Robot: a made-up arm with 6 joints. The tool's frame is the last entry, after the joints. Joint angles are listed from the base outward. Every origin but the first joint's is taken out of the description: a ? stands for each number. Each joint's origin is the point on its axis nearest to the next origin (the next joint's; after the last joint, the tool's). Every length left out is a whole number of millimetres.
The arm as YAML. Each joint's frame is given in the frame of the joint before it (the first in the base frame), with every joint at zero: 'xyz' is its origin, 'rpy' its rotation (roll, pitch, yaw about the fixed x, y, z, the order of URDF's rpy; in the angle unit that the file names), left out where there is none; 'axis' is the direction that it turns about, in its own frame. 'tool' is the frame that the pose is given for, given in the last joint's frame.
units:
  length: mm
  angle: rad
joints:
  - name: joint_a
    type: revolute
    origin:
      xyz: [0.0, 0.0, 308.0]
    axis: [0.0, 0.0, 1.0]
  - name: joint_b
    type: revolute
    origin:
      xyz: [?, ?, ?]
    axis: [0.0, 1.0, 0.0]
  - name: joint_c
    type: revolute
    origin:
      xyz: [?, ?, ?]
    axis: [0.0, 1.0, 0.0]
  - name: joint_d
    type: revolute
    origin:
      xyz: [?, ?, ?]
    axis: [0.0, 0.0, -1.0]
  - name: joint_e
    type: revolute
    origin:
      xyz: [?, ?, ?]
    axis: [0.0, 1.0, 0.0]
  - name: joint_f
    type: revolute
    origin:
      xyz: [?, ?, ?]
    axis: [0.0, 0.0, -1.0]
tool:
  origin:
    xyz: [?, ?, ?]
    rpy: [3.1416, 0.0, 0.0]
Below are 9 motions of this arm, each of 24 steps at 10 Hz.
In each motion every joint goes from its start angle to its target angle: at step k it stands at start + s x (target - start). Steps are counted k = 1, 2, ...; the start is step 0. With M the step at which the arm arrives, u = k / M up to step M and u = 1 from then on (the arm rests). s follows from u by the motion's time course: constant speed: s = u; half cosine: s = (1 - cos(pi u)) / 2; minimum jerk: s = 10 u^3 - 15 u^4 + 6 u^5.
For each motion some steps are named. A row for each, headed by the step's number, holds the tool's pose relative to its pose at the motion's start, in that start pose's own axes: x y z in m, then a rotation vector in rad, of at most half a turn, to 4 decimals.
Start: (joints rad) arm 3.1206 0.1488 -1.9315 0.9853 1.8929 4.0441
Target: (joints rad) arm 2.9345 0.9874 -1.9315 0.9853 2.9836 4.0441
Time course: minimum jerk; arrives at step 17
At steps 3, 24:
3: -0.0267 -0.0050 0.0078 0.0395 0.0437 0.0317
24: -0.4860 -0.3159 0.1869 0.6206 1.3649 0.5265

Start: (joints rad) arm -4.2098 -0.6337 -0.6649 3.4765 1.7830 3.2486
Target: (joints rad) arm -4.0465 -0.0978 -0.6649 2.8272 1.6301 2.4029
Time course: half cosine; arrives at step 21
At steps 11, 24:
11: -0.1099 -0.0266 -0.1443 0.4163 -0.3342 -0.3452
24: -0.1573 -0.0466 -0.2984 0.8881 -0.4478 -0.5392

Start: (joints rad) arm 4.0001 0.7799 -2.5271 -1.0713 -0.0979 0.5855
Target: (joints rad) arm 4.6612 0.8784 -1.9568 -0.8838 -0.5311 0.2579
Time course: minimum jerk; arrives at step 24
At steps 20, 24:
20: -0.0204 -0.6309 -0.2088 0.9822 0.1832 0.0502
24: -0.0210 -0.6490 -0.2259 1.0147 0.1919 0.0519

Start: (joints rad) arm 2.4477 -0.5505 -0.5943 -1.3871 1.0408 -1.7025
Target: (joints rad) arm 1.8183 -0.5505 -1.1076 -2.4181 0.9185 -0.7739
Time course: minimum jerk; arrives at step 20
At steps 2, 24:
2: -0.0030 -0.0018 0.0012 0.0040 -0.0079 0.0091
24: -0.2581 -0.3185 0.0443 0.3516 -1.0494 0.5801

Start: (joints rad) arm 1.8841 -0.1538 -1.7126 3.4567 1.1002 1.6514
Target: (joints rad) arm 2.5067 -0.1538 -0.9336 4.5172 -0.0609 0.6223
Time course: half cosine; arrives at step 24
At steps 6, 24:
6: 0.0192 -0.0601 -0.0786 0.3081 -0.1318 -0.0232
24: 0.2350 -0.0433 -0.5918 2.0601 0.2413 0.2320

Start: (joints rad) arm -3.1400 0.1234 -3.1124 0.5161 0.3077 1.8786
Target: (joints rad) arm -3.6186 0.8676 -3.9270 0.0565 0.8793 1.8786
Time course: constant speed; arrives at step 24
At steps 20, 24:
20: 0.2168 0.1003 -0.0673 -0.2315 0.5262 -0.6547
24: 0.2603 0.1029 -0.1053 -0.2551 0.6654 -0.7618

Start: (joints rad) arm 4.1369 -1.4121 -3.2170 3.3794 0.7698 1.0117
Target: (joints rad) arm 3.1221 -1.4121 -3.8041 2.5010 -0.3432 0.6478
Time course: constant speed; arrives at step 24
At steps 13, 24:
13: 0.3439 0.3668 -0.1397 -0.2073 0.7056 -0.3107
24: 0.4012 0.6854 -0.3496 -0.4573 0.9156 -0.6890

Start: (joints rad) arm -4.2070 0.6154 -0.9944 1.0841 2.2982 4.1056
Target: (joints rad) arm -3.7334 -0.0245 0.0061 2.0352 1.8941 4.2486
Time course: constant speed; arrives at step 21
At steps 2, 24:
2: -0.0118 0.0034 0.0372 -0.0374 0.0380 0.0005
24: -0.2256 -0.1060 0.2739 -0.5544 0.3569 0.2056

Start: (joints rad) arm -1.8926 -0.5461 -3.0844 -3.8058 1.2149 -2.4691
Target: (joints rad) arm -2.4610 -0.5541 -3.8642 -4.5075 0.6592 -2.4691
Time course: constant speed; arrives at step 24
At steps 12, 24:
12: 0.1098 -0.1410 0.1876 0.4057 -0.1556 -0.4181
24: 0.2427 -0.3682 0.2901 0.6336 -0.0937 -0.9273

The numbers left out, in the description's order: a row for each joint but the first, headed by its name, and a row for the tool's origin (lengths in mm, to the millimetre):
joint_b: 0.0 0.0 0.0
joint_c: 73.0 0.0 388.0
joint_d: 111.0 0.0 -490.0
joint_e: 0.0 0.0 0.0
joint_f: 62.0 0.0 -80.0
tool: 0.0 0.0 0.0

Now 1 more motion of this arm.
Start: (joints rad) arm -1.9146 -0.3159 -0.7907 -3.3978 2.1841 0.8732
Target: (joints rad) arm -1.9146 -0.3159 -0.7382 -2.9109 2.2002 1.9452
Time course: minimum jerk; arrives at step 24
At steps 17, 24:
17: -0.0339 -0.0140 -0.0288 0.1134 -0.3249 0.6620
24: -0.0403 -0.0153 -0.0353 0.1027 -0.3936 0.7749

